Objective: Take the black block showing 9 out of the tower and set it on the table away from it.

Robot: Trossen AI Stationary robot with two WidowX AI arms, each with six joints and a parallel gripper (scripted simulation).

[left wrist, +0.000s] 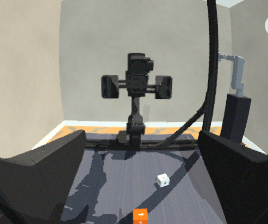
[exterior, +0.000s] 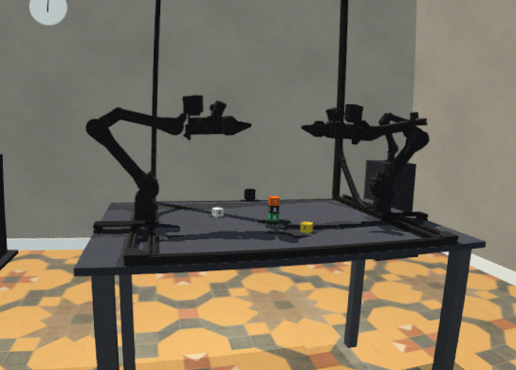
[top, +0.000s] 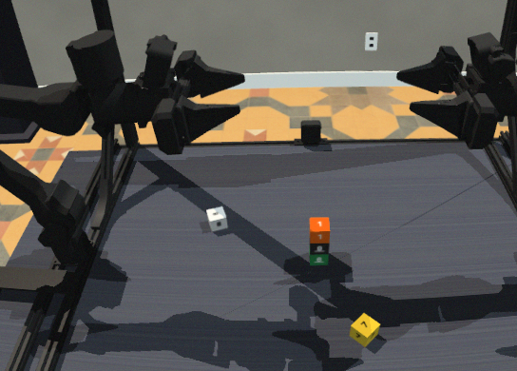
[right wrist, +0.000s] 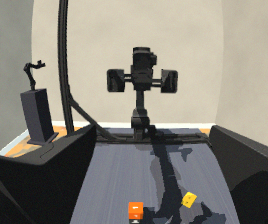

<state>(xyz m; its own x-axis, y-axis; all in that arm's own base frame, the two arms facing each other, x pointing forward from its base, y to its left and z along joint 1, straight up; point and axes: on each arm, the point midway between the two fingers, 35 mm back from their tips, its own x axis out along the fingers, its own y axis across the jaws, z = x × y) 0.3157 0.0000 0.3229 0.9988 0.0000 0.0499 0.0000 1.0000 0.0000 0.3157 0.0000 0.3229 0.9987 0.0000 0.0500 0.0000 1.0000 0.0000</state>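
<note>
Right now the orange block is 270 mm below my right hand, 140 mm to the left of it and 10 mm behind it. From my right hand the other things lie so: yellow block: 330 mm below, 210 mm to the left, 150 mm ahead.
</note>
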